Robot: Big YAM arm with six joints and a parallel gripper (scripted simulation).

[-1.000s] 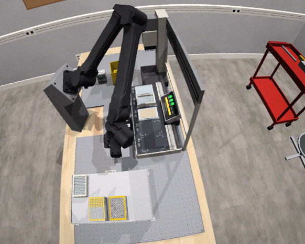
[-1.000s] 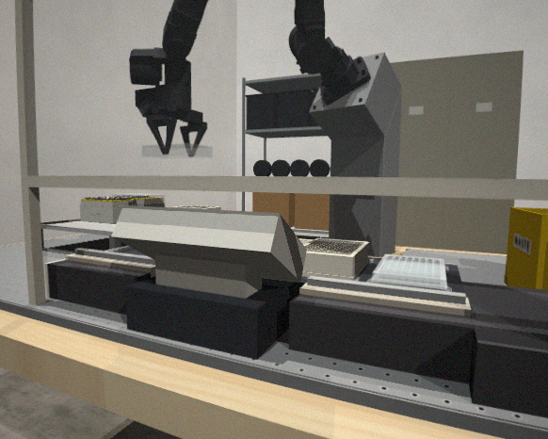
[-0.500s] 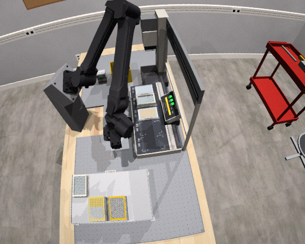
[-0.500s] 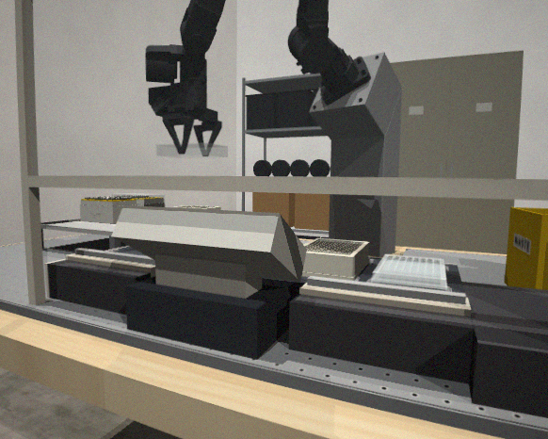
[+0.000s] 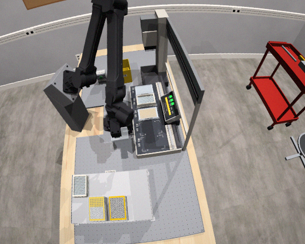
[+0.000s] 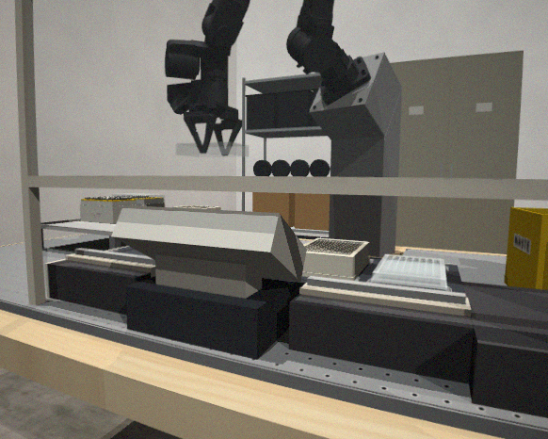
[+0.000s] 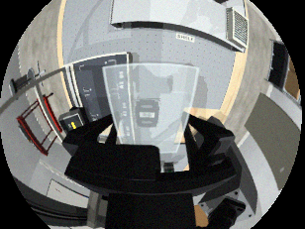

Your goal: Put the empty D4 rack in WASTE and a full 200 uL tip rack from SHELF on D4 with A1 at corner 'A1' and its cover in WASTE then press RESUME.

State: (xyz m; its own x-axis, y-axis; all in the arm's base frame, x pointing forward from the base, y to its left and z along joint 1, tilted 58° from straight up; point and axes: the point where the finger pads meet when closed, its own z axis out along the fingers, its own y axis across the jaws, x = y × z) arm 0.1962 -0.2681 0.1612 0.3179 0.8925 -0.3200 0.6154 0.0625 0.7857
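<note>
Right now the yellow waste bin is 56 cm to the left of my hand, 31 cm ahead of it and 19 cm below it. The rest, counted from my hand: clear cover (1 cm above); black spare nest (23 cm below, 13 cm to the left, 8 cm ahead); tan plate (24 cm ahead, 18 cm below, 9 cm to the left).
</note>
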